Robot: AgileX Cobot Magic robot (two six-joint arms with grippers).
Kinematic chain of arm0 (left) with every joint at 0, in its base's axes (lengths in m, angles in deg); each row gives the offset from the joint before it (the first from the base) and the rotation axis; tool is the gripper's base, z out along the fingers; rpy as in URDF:
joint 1: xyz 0 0 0.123 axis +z
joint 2: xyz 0 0 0 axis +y
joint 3: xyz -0.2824 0 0.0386 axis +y
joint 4: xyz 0.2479 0 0.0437 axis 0.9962 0 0.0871
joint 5: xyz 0 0 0 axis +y
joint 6: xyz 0.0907 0 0.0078 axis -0.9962 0 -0.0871
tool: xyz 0 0 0 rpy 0 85 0
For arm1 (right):
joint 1: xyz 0 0 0.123 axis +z
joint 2: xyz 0 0 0 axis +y
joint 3: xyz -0.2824 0 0.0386 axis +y
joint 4: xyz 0.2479 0 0.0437 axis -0.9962 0 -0.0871
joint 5: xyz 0 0 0 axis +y
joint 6: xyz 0.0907 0 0.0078 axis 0.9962 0 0.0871
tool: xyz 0 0 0 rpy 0 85 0
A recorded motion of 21 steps. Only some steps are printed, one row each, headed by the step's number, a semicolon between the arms.
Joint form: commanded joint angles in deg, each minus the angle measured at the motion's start. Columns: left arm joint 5, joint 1, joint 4, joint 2, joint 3, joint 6; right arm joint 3, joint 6, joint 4, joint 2, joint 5, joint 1.
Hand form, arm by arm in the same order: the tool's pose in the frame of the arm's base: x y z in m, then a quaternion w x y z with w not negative. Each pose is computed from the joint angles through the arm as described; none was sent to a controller.
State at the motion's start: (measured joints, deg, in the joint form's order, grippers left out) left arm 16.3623 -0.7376 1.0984 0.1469 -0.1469 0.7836; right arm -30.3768 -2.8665 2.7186 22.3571 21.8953 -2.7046
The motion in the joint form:
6: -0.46 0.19 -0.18 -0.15 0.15 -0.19; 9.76 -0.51 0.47 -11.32 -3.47 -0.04
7: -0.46 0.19 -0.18 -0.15 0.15 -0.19; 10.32 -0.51 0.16 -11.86 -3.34 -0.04
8: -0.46 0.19 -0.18 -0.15 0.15 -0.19; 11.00 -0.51 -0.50 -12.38 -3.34 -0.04
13: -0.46 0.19 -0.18 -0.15 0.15 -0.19; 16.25 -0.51 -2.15 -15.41 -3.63 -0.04
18: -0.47 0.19 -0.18 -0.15 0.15 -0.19; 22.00 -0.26 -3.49 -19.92 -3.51 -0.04
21: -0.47 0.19 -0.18 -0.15 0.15 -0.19; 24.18 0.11 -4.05 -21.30 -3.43 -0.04
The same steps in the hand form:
6: 0.0549 -0.0001 0.1879 0.63675 0.00424 0.77106 0.00026; 0.0580 -0.0044 0.2931 0.68044 -0.01730 0.73007 -0.06087
7: 0.0549 -0.0001 0.1879 0.63675 0.00424 0.77106 0.00026; 0.0572 -0.0042 0.2902 0.67966 -0.01600 0.73102 -0.05846
8: 0.0549 -0.0001 0.1879 0.63675 0.00424 0.77106 0.00026; 0.0567 -0.0038 0.2868 0.67900 -0.01328 0.73208 -0.05334
13: 0.0549 -0.0001 0.1879 0.63675 0.00424 0.77106 0.00026; 0.0553 -0.0029 0.2600 0.66738 -0.00657 0.74361 -0.03999
18: 0.0549 -0.0001 0.1880 0.63682 0.00424 0.77100 0.00026; 0.0518 -0.0021 0.2308 0.65912 0.00089 0.75152 -0.02798
21: 0.0549 -0.0001 0.1880 0.63682 0.00424 0.77100 0.00026; 0.0514 -0.0018 0.2192 0.65359 0.00585 0.75652 -0.02140

